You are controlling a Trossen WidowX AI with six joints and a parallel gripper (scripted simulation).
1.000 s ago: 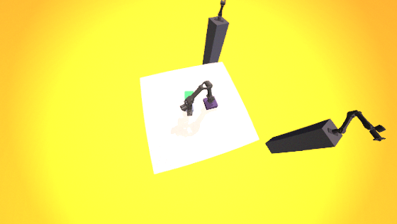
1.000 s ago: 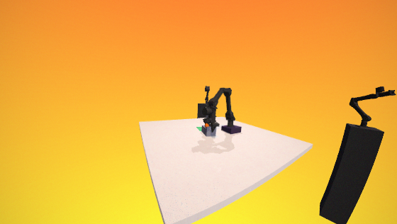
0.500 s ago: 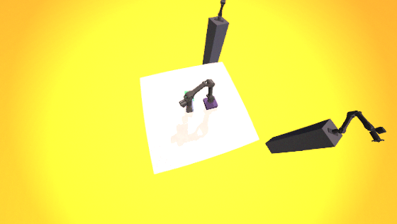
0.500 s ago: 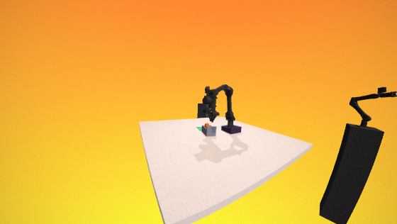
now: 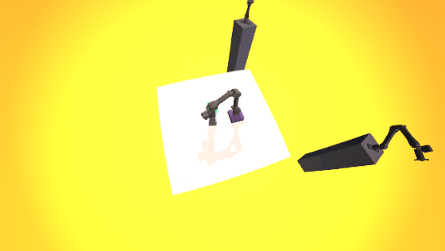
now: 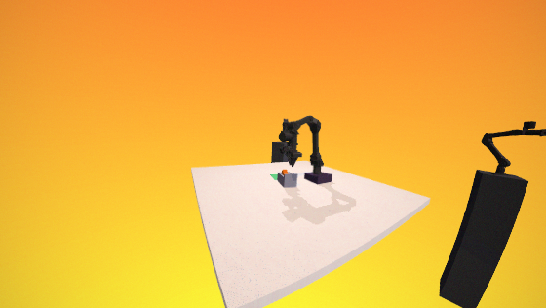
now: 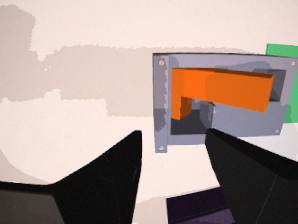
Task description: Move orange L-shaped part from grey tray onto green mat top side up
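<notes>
Right now my gripper tip is 20 mm past the orange L-shaped part, 40 mm to the left of it and 100 mm above it. From my gripper tip the other things lie so: green mat: 100 mm behind, 200 mm to the right, 160 mm below.
</notes>
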